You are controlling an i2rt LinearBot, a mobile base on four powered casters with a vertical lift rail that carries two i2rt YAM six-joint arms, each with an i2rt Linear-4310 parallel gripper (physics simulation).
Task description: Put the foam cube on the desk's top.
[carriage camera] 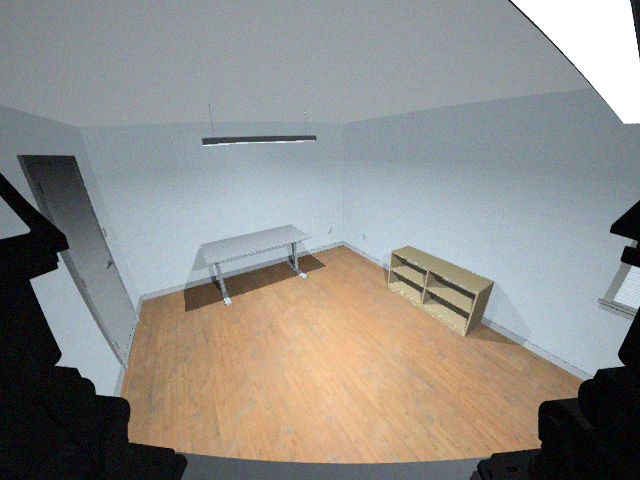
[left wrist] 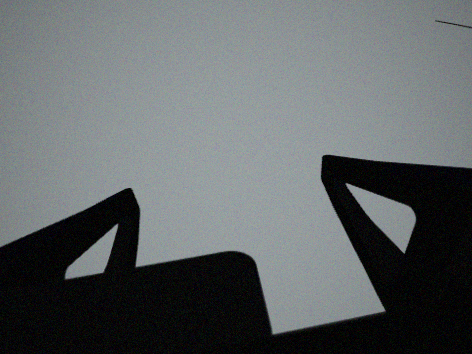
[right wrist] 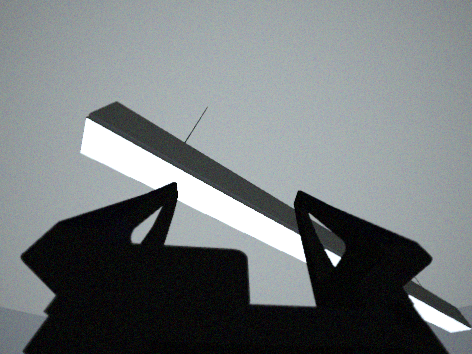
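Pixels of known places: left gripper, fingertip midpoint: (left wrist: pixel 230 182); right gripper, fingertip midpoint: (right wrist: pixel 237 192); left arm's base, link origin: (carriage camera: pixel 118 476).
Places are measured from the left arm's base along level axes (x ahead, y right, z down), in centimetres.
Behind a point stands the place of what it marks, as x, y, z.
Note:
The desk (carriage camera: pixel 253 242) {288.8, -81.5, 82.3}, with a pale grey top and two metal T-shaped legs, stands at the far wall, left of the middle in the carriage camera view. The foam cube does not show in any view. My left gripper (left wrist: pixel 230 182) {3.0, 0.4, -43.6} is open and empty, with the plain ceiling behind its fingers. My right gripper (right wrist: pixel 237 192) {2.3, 62.5, -43.9} is open and empty, with a hanging lamp behind its fingers. Both grippers are far from the desk.
A tan open shelf unit (carriage camera: pixel 481 307) {181.6, 201.7, 122.2} stands against the wall at the right. A grey door (carriage camera: pixel 77 232) {152.8, -201.2, 12.4} is in the left wall. A long lamp (carriage camera: pixel 258 140) (right wrist: pixel 200 175) hangs from the ceiling. The wooden floor (carriage camera: pixel 310 372) {131.3, 11.6, 154.3} lies between me and the desk.

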